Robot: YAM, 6 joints.
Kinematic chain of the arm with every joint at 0, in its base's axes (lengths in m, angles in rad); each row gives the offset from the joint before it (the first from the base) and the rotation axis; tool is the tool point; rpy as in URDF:
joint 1: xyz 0 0 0.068 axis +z
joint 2: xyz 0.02 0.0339 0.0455 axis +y
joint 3: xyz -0.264 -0.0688 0 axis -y
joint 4: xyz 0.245 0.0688 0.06 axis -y
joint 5: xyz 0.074 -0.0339 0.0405 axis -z
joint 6: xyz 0.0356 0 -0.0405 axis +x
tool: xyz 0 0 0 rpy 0 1.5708 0
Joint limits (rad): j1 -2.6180..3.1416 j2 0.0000..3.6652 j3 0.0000..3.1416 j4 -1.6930..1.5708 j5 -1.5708..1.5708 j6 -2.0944..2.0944
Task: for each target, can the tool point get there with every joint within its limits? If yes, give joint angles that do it. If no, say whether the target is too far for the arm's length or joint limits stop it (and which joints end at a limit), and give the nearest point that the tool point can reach.
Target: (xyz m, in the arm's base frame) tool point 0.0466 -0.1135 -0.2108
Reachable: yes | joints -1.2417 3.3008 1.2674 -0.7666 -0.2089 -0.5513
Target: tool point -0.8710 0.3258 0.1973
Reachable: no: too far | nearest point -0.6024 0.2253 0.1709 | short by 0.288 m
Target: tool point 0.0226 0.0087 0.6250
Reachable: yes | joints 1.7967 1.2761 2.7650 -1.3912 0.7389 -0.0447
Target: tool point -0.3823 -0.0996 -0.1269
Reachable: no: joint limits stop it (at a limit: joint 1) | nearest point -0.3823 -0.0356 -0.1269 | short by 0.064 m
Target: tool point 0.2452 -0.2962 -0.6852
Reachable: no: too far | nearest point 0.2046 -0.2472 -0.3731 | short by 0.319 m
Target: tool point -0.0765 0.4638 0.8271
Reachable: no: too far | nearest point -0.0576 0.3491 0.6429 | short by 0.218 m
